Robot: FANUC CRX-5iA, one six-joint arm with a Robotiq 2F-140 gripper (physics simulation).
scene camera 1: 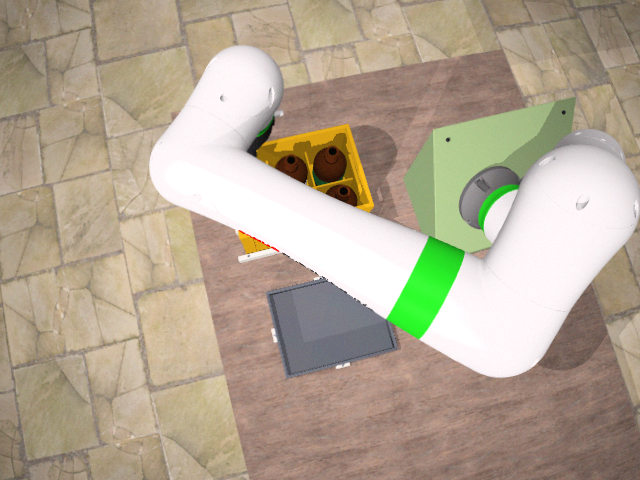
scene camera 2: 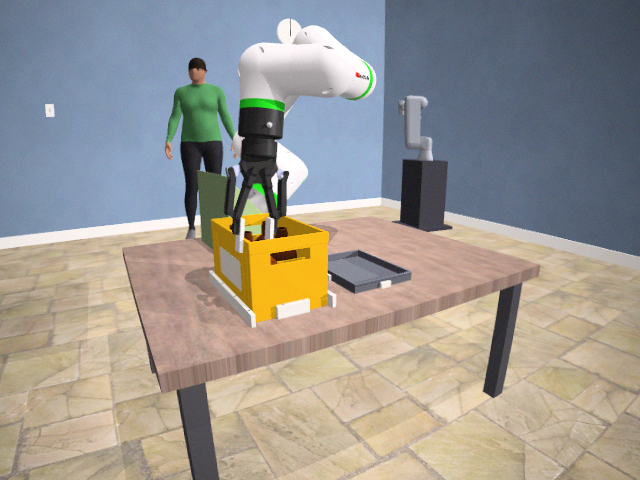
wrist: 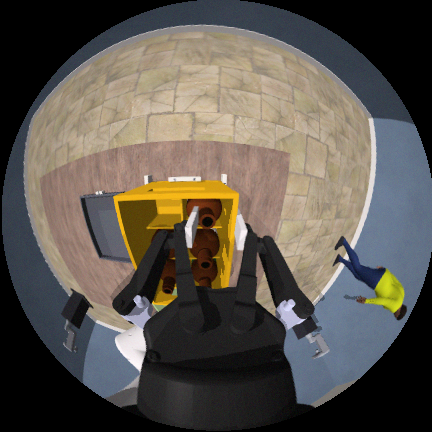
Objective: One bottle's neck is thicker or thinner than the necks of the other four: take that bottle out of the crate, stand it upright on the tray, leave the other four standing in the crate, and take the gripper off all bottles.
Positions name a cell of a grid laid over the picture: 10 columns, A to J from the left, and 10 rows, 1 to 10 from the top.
Scene:
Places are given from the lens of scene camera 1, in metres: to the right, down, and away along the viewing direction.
dark grey tray (scene camera 1: E7): 0.00, 0.19, 1.10

